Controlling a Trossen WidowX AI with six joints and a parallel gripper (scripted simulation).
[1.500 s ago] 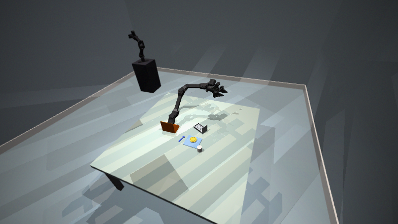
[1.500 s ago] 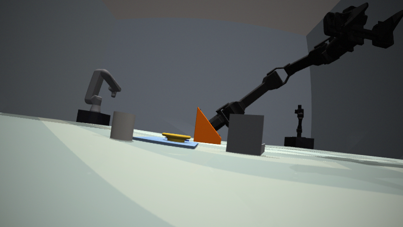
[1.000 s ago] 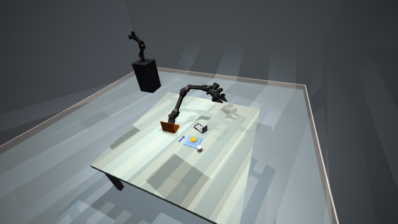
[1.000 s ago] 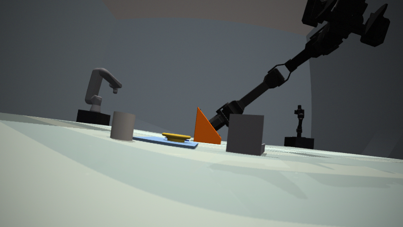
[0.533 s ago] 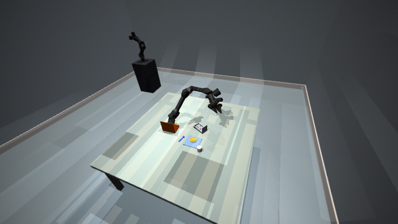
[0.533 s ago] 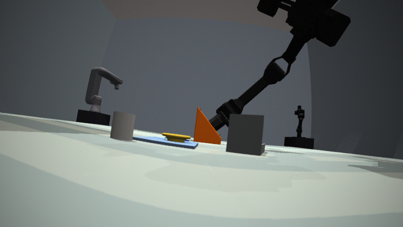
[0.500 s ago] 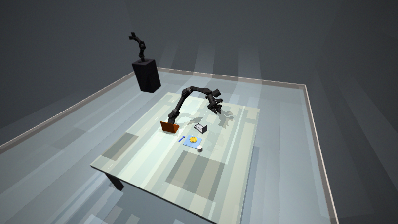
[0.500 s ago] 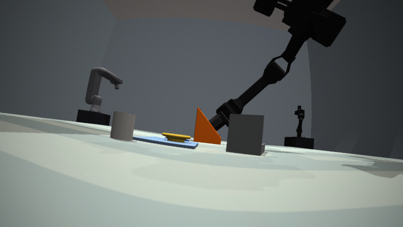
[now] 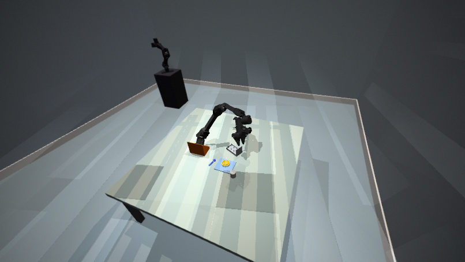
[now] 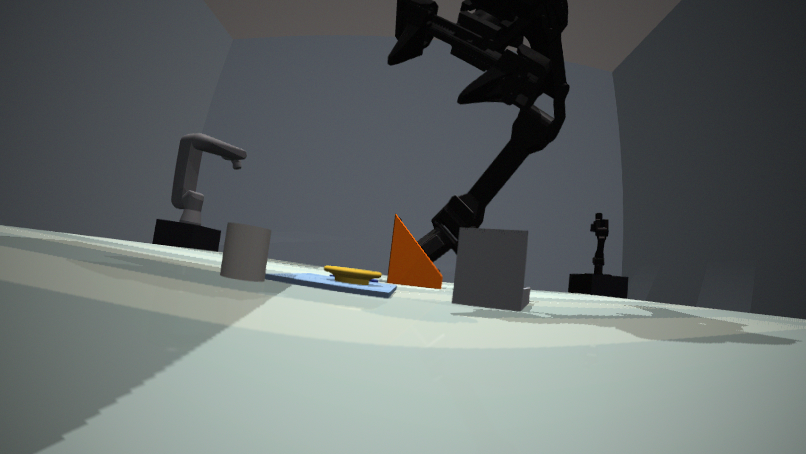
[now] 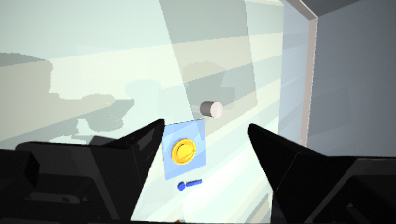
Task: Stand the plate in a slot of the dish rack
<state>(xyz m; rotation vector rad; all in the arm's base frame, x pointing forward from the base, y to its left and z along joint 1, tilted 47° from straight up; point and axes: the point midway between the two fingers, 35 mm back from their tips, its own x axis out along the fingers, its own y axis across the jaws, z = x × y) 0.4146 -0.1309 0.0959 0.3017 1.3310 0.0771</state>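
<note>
Right now the yellow plate is 190 mm below my gripper tip, 120 mm behind it and 60 mm to the right of it. The rest, counted from my gripper tip: blue spoon 240 mm behind, 200 mm below, 70 mm to the right; grey dish rack 180 mm below, 120 mm to the left, 120 mm behind.
</note>
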